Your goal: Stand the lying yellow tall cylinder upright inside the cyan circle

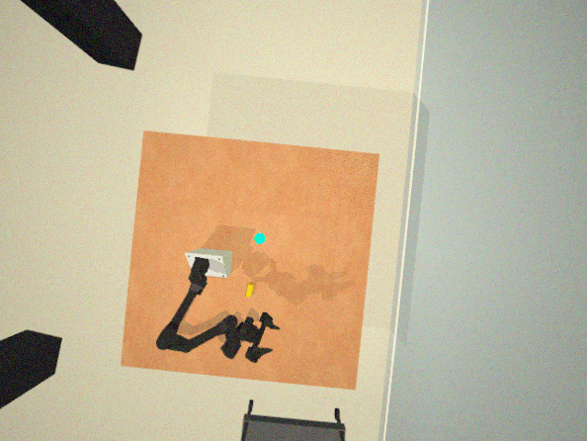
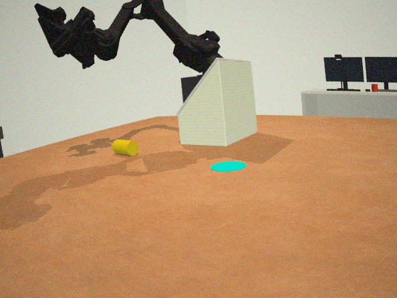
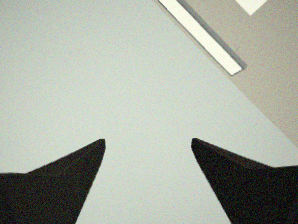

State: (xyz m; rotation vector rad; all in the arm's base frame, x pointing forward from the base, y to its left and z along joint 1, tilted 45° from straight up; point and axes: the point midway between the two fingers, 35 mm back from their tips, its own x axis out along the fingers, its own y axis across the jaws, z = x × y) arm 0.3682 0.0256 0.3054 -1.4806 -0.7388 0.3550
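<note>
The yellow tall cylinder is 180 mm behind my gripper tip, 60 mm to the left of it and 350 mm below it. Also, from my gripper tip: cyan circle 190 mm behind, 340 mm to the left, 370 mm below.
</note>
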